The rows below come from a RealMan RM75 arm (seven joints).
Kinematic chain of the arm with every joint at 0, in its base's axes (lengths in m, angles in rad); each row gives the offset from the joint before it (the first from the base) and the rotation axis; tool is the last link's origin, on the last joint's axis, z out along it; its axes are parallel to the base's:
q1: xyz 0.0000 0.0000 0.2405 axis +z
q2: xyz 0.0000 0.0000 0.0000 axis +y
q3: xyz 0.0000 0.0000 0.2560 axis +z
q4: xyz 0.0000 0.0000 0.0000 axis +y
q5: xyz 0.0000 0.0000 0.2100 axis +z
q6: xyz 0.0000 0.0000 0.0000 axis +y
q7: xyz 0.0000 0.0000 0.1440 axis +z
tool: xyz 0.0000 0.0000 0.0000
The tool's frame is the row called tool.
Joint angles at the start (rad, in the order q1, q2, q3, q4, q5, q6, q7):
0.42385 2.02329 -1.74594 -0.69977 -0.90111 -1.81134 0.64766
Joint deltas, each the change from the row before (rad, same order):
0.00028 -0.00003 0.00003 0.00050 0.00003 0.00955 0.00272
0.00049 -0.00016 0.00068 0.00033 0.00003 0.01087 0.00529
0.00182 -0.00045 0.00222 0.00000 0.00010 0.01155 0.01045
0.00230 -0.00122 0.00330 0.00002 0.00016 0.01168 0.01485
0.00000 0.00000 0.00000 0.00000 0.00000 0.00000 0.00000
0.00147 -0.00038 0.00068 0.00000 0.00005 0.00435 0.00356
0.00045 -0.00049 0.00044 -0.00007 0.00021 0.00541 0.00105
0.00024 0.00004 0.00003 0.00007 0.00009 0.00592 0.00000
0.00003 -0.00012 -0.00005 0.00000 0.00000 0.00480 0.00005
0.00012 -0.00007 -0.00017 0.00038 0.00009 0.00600 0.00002
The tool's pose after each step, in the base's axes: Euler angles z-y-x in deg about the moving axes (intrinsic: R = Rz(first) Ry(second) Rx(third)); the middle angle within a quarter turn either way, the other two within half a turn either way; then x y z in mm. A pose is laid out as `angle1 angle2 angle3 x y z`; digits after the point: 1 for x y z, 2 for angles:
38.61 58.77 -157.39 154.1 243.6 -31.8
37.75 58.41 -157.74 154.2 245.1 -32.5
36.54 58.10 -158.33 154.2 247.2 -33.0
34.99 57.83 -159.19 154.2 249.6 -33.1
34.99 57.83 -159.19 154.2 249.6 -33.1
34.62 57.69 -159.38 154.0 250.5 -33.3
34.42 57.46 -159.35 154.1 251.3 -33.5
34.26 57.22 -159.27 154.2 252.1 -33.9
34.11 57.02 -159.23 154.3 252.7 -34.3
33.90 56.77 -159.18 154.5 253.4 -34.8

